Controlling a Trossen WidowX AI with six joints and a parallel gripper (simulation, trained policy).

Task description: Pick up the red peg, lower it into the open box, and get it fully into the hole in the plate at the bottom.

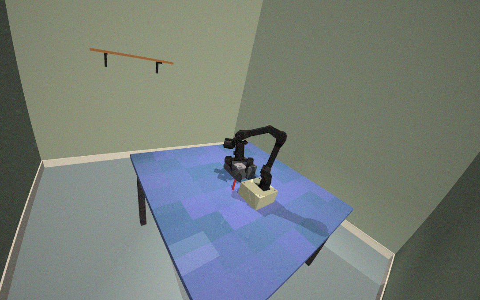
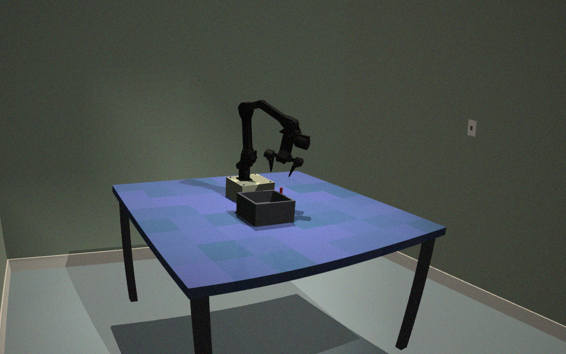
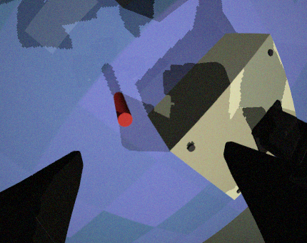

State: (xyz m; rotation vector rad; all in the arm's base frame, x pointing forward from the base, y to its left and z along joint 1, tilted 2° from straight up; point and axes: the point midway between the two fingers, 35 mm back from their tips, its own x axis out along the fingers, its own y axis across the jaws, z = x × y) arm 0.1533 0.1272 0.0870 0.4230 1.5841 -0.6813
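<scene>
My gripper tip is now 110 mm above the red peg and 10 mm to the right of it. The rest, counted from my gripper tip: dark box 180 mm ahead, 170 mm to the right, 120 mm below; then grey plate 180 mm ahead, 170 mm to the right, 100 mm below.
</scene>
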